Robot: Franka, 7 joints.
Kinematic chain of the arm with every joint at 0, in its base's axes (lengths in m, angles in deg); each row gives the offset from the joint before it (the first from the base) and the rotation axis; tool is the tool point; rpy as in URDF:
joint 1: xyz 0 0 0.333 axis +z
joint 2: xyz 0 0 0 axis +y
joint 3: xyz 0 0 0.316 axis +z
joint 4: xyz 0.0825 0 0 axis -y
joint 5: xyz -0.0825 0 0.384 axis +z
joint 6: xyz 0 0 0 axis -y
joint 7: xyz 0.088 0 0 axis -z
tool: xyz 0 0 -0.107 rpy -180 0 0
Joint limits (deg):
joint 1: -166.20..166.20
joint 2: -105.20..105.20
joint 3: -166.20..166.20
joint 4: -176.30..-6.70
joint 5: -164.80..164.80
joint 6: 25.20..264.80
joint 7: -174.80..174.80
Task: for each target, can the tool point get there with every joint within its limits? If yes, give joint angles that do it. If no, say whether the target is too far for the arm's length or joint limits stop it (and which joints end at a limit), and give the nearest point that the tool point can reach.
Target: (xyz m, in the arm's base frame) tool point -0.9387 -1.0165 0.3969
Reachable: no: too far | nearest point -0.5814 -0.6296 0.3726 | short by 0.527 m
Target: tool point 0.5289 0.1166 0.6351
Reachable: yes | joints -12.77 -5.90 15.47 -118.24 -44.32 200.75 45.10
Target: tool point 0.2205 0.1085 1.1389
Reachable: yes | joints 125.46 1.07 -118.41 -28.83 -76.69 170.56 -17.20
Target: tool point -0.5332 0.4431 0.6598
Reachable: yes | joints -78.96 -77.14 -57.85 -56.00 -42.47 96.71 114.44
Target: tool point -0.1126 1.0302 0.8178
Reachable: no: too far | nearest point -0.0844 0.7725 0.6965 | short by 0.286 m
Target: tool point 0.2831 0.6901 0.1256
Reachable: yes | joints 32.90 74.61 52.38 -72.99 -66.62 128.17 117.94
